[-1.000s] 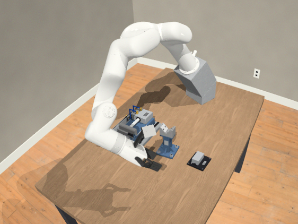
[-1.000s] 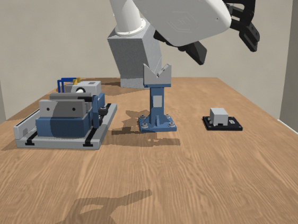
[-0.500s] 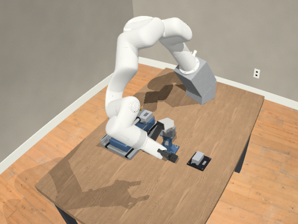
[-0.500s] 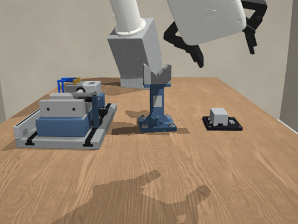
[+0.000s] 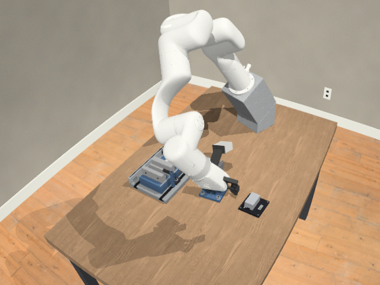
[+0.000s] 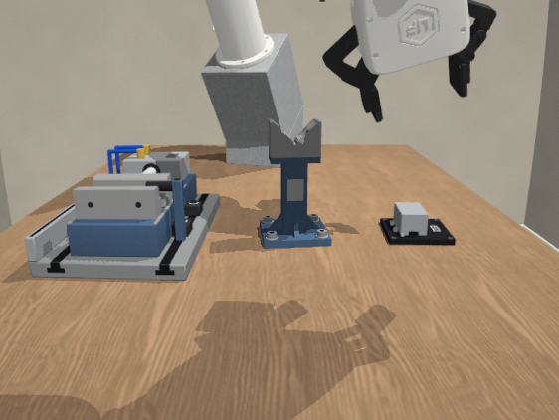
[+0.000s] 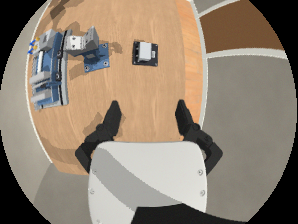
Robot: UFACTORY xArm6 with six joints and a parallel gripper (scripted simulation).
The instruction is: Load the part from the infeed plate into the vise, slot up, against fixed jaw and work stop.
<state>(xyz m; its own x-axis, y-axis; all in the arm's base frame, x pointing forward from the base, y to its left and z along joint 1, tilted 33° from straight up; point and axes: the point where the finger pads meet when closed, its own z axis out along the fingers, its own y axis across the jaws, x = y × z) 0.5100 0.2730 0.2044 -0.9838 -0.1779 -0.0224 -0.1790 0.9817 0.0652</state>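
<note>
The part is 19 cm below my hand, 15 cm behind it and 4 cm to the left of it. From my hand the other things lie so: blue work stop post (27 cm to the right, 15 cm below, 7 cm behind); then black stop rod (29 cm to the right, 12 cm below, 7 cm behind); then black infeed plate (20 cm below, 15 cm behind, 5 cm to the left).
</note>
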